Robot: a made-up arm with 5 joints.
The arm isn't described. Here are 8 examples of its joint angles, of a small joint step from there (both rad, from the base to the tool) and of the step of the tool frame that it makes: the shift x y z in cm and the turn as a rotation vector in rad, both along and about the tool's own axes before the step.
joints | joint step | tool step
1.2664 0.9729 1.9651 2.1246 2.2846 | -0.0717 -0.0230 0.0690 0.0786 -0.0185 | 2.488 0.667 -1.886 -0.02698 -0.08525 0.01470
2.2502 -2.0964 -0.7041 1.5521 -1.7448 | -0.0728 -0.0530 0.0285 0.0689 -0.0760 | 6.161 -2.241 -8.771 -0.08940 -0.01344 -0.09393
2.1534 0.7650 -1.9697 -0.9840 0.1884 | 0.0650 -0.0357 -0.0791 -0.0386 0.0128 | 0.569 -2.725 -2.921 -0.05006 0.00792 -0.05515
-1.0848 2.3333 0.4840 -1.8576 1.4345 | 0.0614 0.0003 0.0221 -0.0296 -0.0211 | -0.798 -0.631 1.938 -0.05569 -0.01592 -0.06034
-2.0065 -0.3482 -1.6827 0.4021 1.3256 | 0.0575 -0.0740 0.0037 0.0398 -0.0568 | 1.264 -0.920 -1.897 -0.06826 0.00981 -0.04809
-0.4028 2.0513 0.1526 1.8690 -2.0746 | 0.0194 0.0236 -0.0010 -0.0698 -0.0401 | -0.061 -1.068 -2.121 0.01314 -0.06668 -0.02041
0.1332 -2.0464 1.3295 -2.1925 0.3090 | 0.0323 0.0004 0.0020 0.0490 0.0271 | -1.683 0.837 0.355 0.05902 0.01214 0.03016
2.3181 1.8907 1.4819 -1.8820 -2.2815 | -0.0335 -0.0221 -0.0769 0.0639 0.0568 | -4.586 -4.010 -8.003 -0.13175 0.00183 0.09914
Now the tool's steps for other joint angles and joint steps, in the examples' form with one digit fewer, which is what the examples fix.
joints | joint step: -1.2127 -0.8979 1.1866 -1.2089 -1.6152 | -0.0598 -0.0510 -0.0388 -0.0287 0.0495
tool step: -1.94 1.27 1.53 0.0122 0.0326 0.0402
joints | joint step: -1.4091 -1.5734 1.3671 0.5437 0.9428 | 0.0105 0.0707 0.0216 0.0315 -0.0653
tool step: 2.42 1.63 0.32 -0.0275 0.0267 -0.0489
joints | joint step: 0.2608 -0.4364 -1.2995 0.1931 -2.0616 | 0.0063 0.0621 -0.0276 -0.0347 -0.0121
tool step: 1.92 1.11 4.18 0.0118 0.0336 -0.0380
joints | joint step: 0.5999 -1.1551 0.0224 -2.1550 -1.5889 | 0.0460 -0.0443 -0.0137 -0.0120 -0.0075
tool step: -6.89 -0.46 -2.42 -0.0212 -0.0294 0.0608
